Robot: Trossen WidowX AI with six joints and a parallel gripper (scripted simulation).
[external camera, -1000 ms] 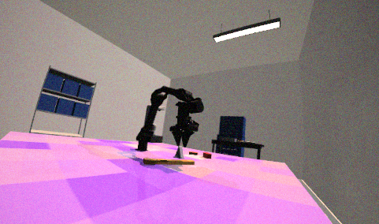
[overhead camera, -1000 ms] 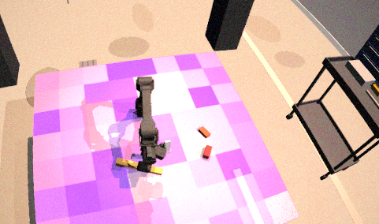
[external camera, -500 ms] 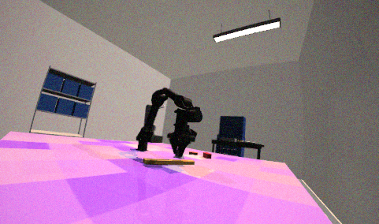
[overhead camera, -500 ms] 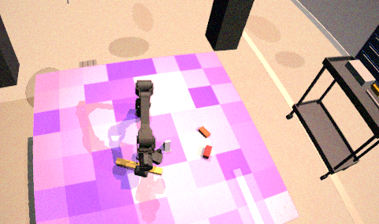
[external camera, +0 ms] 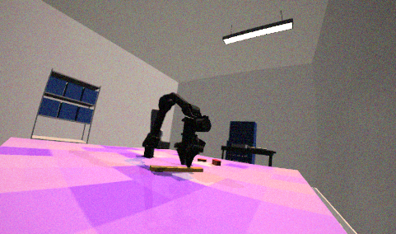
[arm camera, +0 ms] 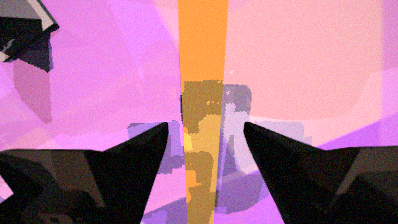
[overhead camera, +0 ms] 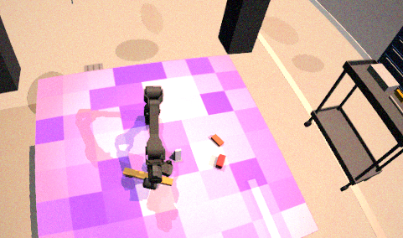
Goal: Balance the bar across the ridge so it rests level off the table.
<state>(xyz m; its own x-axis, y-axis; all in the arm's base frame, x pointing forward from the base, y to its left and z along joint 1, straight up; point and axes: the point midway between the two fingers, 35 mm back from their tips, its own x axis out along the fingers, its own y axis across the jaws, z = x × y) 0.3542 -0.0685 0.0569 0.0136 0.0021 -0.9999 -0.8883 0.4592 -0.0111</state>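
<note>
The long bar lies 2 cm behind my gripper tip, 3 cm to the right of it and 1 cm below it. The rest, counted from my gripper tip: red block: 1 cm behind, 35 cm to the left, 1 cm below; orange block: 14 cm behind, 38 cm to the left, 1 cm below.
</note>
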